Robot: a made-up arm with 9 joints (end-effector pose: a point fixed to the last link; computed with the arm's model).
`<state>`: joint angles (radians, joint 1 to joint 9).
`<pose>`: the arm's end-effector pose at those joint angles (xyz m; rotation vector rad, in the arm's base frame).
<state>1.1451 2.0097 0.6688 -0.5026 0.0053 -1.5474 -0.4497 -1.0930 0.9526</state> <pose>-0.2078 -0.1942 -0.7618 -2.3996 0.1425 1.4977</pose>
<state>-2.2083 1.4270 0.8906 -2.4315 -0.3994 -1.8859 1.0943 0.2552 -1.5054</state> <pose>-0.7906 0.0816 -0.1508 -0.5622 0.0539 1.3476</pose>
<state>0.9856 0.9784 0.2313 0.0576 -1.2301 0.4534 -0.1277 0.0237 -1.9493</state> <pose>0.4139 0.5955 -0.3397 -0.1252 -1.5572 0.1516</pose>
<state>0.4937 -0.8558 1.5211 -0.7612 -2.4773 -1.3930 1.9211 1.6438 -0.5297</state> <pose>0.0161 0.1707 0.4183 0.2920 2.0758 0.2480</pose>
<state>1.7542 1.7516 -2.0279 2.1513 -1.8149 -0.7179 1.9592 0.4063 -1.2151</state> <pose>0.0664 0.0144 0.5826 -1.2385 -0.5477 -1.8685</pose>
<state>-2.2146 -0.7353 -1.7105 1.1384 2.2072 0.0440 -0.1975 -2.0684 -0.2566</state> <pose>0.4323 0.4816 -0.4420 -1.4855 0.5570 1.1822</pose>
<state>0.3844 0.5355 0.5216 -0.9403 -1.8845 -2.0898 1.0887 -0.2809 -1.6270</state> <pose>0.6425 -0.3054 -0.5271 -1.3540 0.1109 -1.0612</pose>
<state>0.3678 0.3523 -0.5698 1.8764 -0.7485 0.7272 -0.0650 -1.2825 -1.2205</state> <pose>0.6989 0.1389 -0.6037 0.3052 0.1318 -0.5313</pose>
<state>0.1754 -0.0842 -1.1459 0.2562 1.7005 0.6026 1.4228 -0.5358 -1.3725</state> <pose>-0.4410 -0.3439 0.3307 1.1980 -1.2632 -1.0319</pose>
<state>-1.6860 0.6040 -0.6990 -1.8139 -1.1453 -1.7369 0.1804 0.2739 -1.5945</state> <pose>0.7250 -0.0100 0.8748 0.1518 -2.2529 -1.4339</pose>
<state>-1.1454 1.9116 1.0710 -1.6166 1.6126 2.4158 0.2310 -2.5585 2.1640</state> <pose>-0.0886 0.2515 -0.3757 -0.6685 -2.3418 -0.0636</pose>
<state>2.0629 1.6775 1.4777 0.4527 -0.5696 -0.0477 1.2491 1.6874 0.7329</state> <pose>0.7136 0.6242 -0.0762 1.8227 1.1343 -0.4671</pose>
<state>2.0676 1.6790 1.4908 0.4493 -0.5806 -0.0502 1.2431 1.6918 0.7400</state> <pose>0.7212 0.6226 -0.0711 1.8282 1.1249 -0.4560</pose>
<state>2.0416 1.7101 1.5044 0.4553 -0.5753 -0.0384 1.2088 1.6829 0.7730</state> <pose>0.7405 0.6488 -0.0170 1.8927 1.1472 -0.3544</pose>
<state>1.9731 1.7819 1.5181 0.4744 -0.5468 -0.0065 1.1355 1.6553 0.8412</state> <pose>0.7645 0.7041 0.1200 2.0188 1.2064 -0.1053</pose>
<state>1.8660 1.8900 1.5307 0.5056 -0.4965 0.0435 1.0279 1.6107 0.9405</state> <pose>0.7587 0.7579 0.3565 2.1461 1.2806 0.3211</pose>
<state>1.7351 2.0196 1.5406 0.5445 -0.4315 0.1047 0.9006 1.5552 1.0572</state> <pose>0.6763 0.7604 0.6609 2.1798 1.3318 0.8972</pose>
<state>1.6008 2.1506 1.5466 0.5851 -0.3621 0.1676 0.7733 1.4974 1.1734</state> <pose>0.5071 0.6842 0.9458 2.0607 1.3293 1.5173</pose>
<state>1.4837 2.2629 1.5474 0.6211 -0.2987 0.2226 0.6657 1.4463 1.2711</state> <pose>0.3058 0.5569 1.1334 1.8278 1.2759 2.0441</pose>
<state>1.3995 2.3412 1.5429 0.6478 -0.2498 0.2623 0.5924 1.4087 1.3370</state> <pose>0.1466 0.4388 1.2181 1.5950 1.2095 2.3917</pose>
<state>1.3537 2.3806 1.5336 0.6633 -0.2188 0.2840 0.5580 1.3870 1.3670</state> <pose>0.0634 0.3715 1.2434 -1.4331 -1.1511 -2.5135</pose>
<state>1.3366 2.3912 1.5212 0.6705 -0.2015 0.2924 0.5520 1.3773 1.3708</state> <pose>0.0393 0.3518 1.2470 -1.3787 -1.1339 -2.5258</pose>
